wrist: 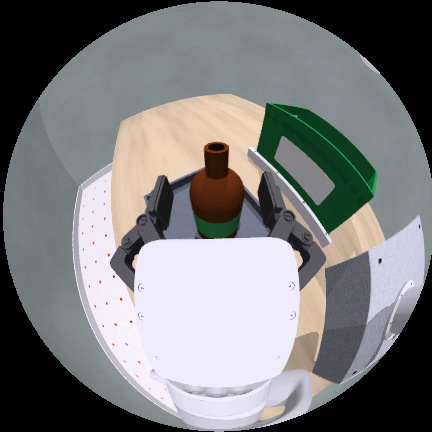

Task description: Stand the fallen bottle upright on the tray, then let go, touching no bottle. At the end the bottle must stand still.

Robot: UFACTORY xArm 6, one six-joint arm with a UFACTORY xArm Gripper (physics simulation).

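Places are measured from the arm's base along level axes (x ahead, y left, z up), in centimetres.
Where they show: gripper, fingertip midpoint: (214, 181).
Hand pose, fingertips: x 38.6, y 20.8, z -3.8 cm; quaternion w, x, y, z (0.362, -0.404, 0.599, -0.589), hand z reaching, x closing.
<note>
After its pixels a point has its place.
A brown bottle (216, 192) {x 39.1, y 20.3, z -6.3 cm} with a green band stands upright on the dark grey-blue tray (181, 220) {x 44.1, y 25.2, z -18.2 cm}, its open mouth toward the top of the wrist view. Its lower end is hidden behind the white gripper housing. My gripper (214, 181) {x 38.6, y 20.8, z -3.8 cm} is open wide, with one black finger on each side of the bottle. A gap shows between each finger and the bottle, and the fingers hold nothing. Much of the tray is hidden by the bottle, the fingers and the housing.
A green crate (340, 210) {x 29.5, y 0.0, z -9.3 cm} with a grey panel stands at the right on the wooden table (165, 120) {x 96.3, y 18.8, z -18.7 cm}, behind a pale rail (292, 192) {x 39.4, y 1.7, z -16.0 cm}. A white dotted board (92, 250) lies along the left. A grey plate (347, 305) {x 13.1, y 7.1, z -11.5 cm} is at the lower right.
</note>
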